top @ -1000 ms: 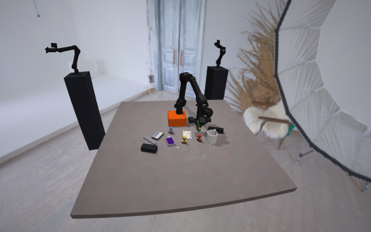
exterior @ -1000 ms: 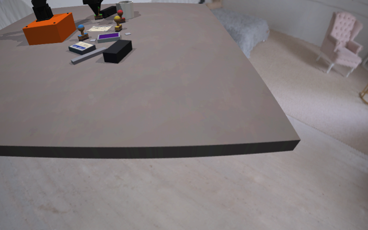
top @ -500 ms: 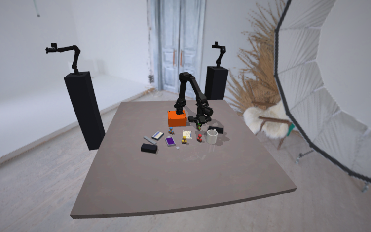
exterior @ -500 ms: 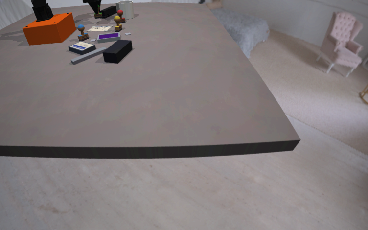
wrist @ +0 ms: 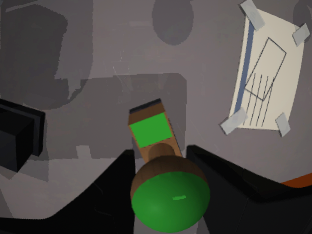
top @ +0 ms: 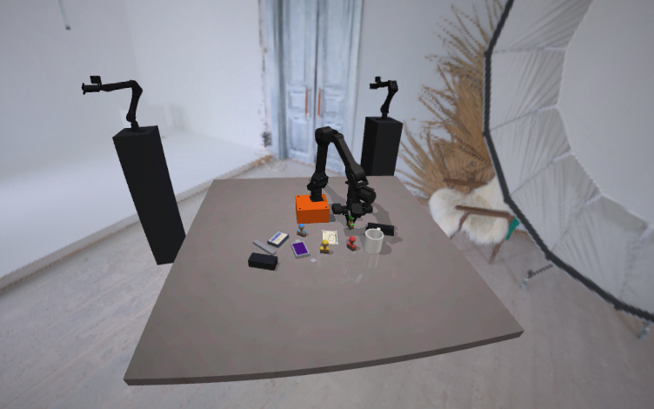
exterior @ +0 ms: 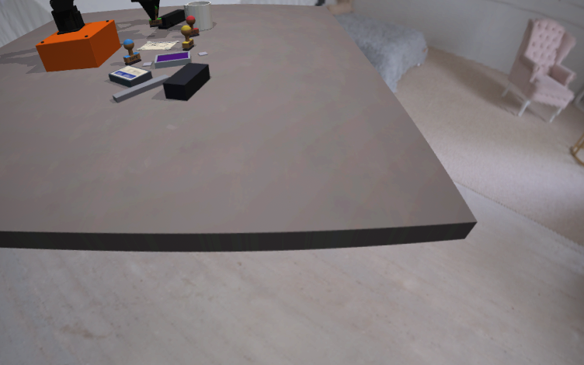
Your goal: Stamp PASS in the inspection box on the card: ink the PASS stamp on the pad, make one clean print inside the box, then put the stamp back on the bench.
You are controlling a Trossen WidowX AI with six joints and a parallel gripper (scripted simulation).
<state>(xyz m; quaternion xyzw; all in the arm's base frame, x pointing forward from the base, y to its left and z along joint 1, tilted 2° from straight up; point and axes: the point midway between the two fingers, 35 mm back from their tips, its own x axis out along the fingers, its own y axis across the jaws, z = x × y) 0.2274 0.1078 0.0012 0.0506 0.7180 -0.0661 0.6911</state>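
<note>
My gripper tip is now 270 mm to the left of the purple ink pad, 70 mm short of it and 50 mm above it. Round my gripper tip: green-knobbed stamp (right at my gripper tip); white card (110 mm to the right, 60 mm below, 10 mm ahead); red-knobbed stamp (120 mm ahead, 40 mm to the right, 40 mm below).
</note>
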